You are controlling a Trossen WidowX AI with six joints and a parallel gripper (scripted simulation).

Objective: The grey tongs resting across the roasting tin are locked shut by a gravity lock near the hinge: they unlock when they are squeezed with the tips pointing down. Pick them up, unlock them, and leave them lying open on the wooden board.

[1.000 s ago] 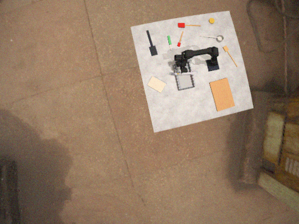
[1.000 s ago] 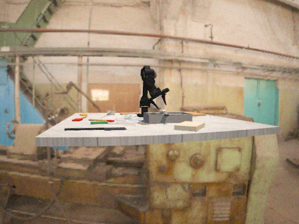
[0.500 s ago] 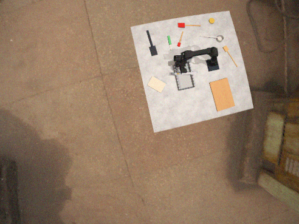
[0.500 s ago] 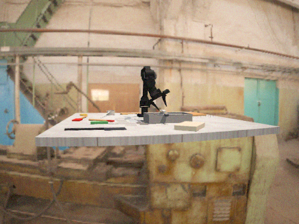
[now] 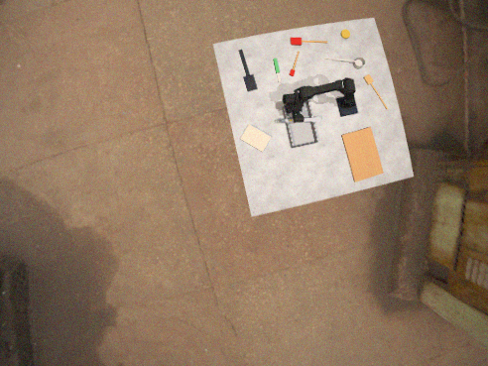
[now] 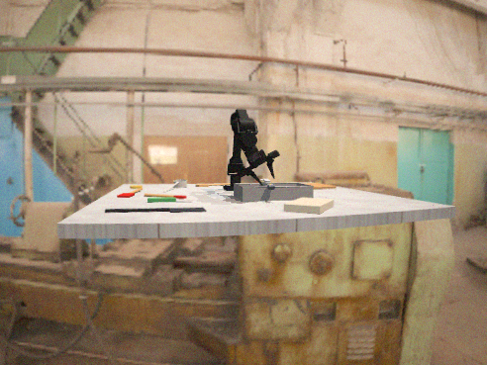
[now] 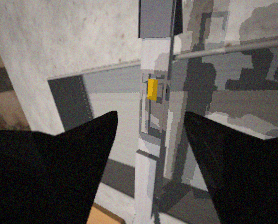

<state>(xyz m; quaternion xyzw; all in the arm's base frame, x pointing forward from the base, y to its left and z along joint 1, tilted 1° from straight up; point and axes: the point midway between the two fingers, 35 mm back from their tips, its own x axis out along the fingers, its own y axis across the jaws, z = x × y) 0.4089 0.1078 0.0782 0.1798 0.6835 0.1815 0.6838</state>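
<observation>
My gripper tip is now 2 cm short of the yellow mark and 1 cm above it. From my gripper tip the other things lie so: grey roasting tin 6 cm behind, 2 cm to the left, 4 cm below; then black spatula 30 cm ahead, 38 cm to the right, 7 cm below; then cream block 26 cm ahead, 11 cm to the left, 6 cm below.
</observation>
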